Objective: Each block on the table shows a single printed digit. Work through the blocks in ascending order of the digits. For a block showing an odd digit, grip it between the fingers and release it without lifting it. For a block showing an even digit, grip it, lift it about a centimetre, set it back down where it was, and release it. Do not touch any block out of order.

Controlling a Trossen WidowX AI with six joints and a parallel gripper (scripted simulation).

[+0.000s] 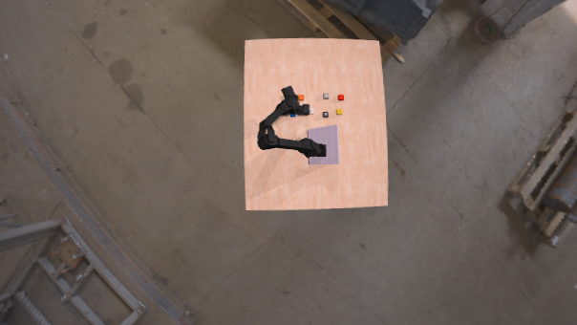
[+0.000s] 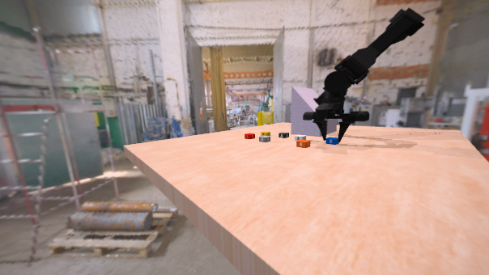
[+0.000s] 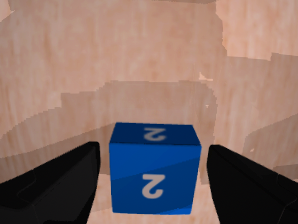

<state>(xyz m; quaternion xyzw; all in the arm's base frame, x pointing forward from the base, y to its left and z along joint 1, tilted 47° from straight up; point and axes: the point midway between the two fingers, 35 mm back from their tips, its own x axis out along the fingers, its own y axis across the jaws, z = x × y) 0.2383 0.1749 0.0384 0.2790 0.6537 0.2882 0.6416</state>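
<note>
My gripper tip is 11 cm to the left of the white block and 1 cm short of it. From my gripper tip the other things lie so: blue block: 1 cm behind; then dark block: 20 cm to the right, 1 cm behind; then orange block: 10 cm ahead, 5 cm to the right.
</note>
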